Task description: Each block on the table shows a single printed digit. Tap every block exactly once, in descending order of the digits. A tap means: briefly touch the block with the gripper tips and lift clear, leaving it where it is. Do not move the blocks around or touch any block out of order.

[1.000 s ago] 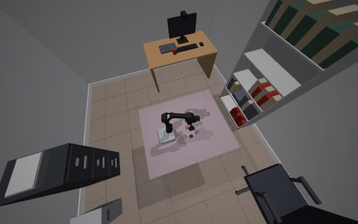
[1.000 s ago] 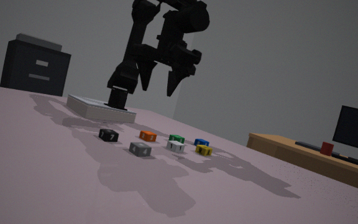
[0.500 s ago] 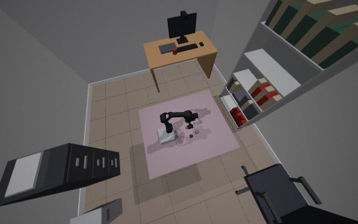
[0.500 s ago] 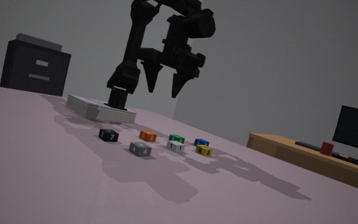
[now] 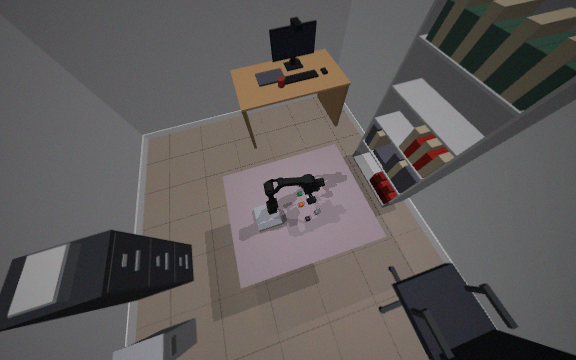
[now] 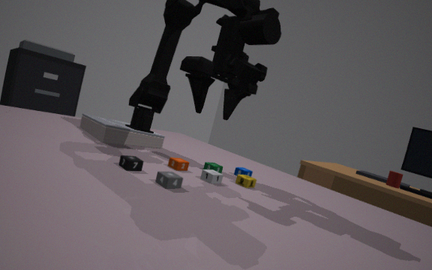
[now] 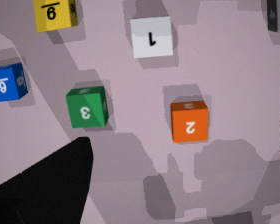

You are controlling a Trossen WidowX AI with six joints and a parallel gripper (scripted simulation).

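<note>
Now: gripper tip 12 cm above the yellow block, 9 cm to the right of it and 6 cm short of it. From my gripper tip the other things lie so: green block (12 cm below, 8 cm to the left, 3 cm behind); then orange block (12 cm below, 5 cm behind, 2 cm to the right); then white 1 block (12 cm below, 3 cm ahead, 1 cm to the left).
</note>
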